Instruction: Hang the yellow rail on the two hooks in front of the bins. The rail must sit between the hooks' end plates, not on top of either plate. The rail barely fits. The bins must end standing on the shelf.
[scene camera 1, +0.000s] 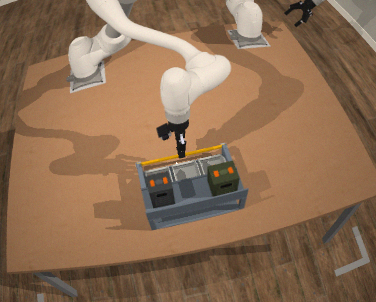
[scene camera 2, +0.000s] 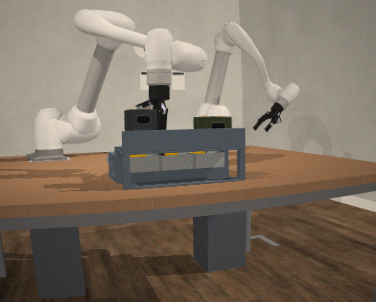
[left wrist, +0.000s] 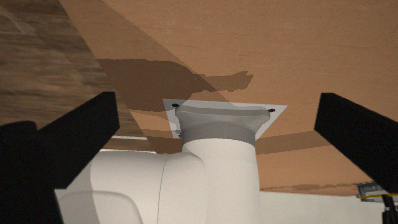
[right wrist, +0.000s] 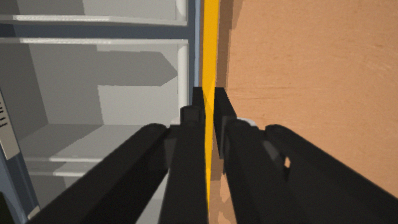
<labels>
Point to my right gripper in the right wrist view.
207, 102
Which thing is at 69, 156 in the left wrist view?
My left gripper.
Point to a blue-grey shelf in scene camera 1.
196, 189
</labels>
